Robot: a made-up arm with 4 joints. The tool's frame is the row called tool.
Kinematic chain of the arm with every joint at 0, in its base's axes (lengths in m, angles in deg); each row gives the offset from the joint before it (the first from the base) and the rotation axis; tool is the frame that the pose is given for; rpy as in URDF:
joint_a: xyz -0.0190 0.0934 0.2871 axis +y
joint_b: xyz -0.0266 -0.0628 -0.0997 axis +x
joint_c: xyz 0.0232 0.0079 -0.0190 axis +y
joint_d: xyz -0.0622 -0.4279 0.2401 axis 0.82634 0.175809 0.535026
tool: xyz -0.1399 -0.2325 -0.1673 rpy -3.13 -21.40 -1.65
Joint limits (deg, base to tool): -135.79..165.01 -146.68..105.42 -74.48..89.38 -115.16..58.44
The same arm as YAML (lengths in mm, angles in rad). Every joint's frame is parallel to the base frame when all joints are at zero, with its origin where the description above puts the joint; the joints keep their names.
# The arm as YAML. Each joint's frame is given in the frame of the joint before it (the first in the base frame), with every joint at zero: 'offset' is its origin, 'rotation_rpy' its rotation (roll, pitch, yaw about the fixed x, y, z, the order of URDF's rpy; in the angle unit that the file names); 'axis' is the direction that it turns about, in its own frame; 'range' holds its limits. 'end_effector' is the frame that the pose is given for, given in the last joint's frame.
length_unit: mm
angle_unit: rad
chain:
  - id: joint_a
    offset: [-19.0, 93.4, 287.1]
    rotation_rpy: [0.0, 0.0, 0.0]
    axis: "+y"
    range: [-2.37, 2.88]
  - id: joint_b
    offset: [-26.6, -62.8, -99.7]
    rotation_rpy: [0.0, 0.0, 0.0]
    axis: "+x"
    range: [-2.56, 1.8399]
  - id: joint_c
    offset: [23.2, 7.9, -19.0]
    rotation_rpy: [0.0, 0.0, 0.0]
    axis: "+y"
    range: [-1.2999, 1.56]
  - id: joint_d
    offset: [-62.2, -427.9, 240.1]
    rotation_rpy: [0.0, 0.0, 0.0]
    axis: [0.82634, 0.175809, 0.535026]
    range: [-2.0099, 1.02]
end_effector:
  offset: [-139.9, -232.5, -167.3]
  rotation_rpy: [-0.0546, -0.3735, -0.0288]

